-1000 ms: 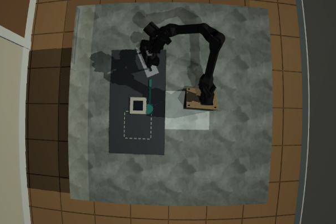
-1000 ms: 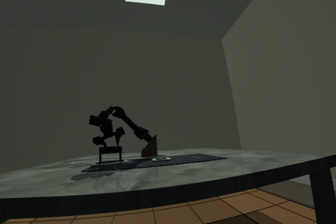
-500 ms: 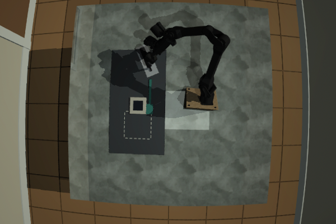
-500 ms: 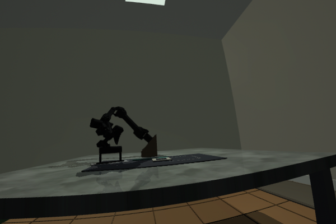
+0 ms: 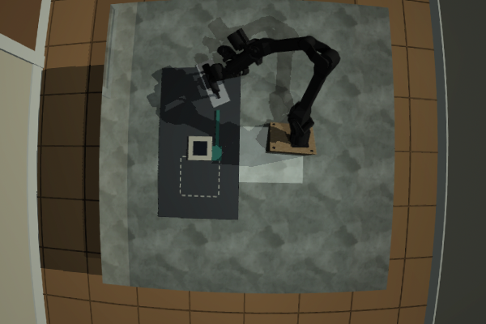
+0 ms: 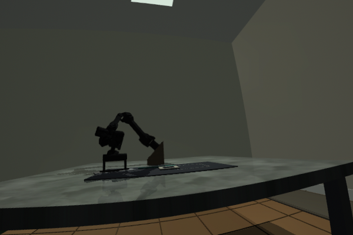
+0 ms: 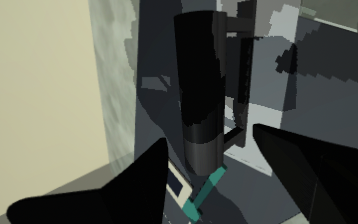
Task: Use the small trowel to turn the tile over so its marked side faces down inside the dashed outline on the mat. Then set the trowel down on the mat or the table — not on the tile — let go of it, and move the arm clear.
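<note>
The dark mat lies 80 mm ahead of my gripper tip, 240 mm to the left of it and 110 mm below it. Round my gripper tip: teal trowel 240 mm to the left, 80 mm below; then tile 70 mm ahead, 270 mm to the left, 80 mm below.
</note>
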